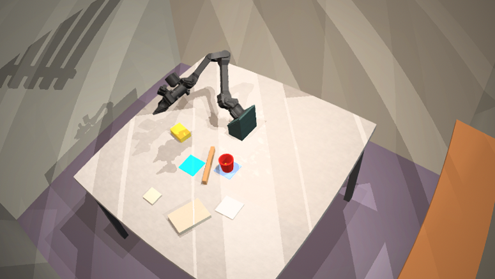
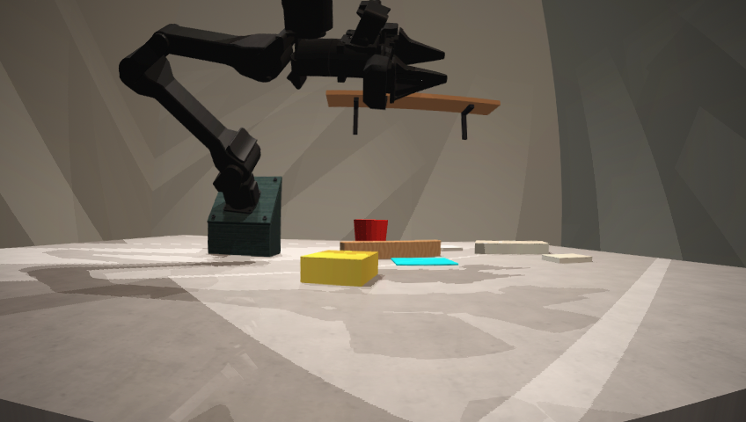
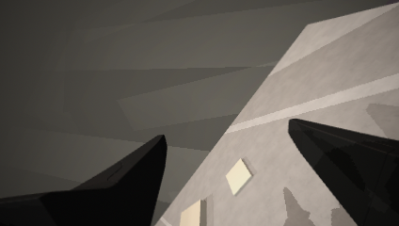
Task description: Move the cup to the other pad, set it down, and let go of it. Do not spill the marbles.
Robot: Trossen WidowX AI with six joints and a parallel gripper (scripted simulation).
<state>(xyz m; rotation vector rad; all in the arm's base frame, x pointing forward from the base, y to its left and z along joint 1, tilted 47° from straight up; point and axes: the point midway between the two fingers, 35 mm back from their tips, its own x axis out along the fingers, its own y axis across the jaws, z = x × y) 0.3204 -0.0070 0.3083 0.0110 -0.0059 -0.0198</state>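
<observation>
Right now the red cup is 120 mm behind my gripper tip, 360 mm to the left of it and 240 mm below it. From my gripper tip the other things lie so: cyan pad (20 mm behind, 200 mm to the left, 290 mm below); then light blue pad (120 mm behind, 360 mm to the left, 290 mm below); then wooden bar (70 mm behind, 280 mm to the left, 280 mm below).
</observation>
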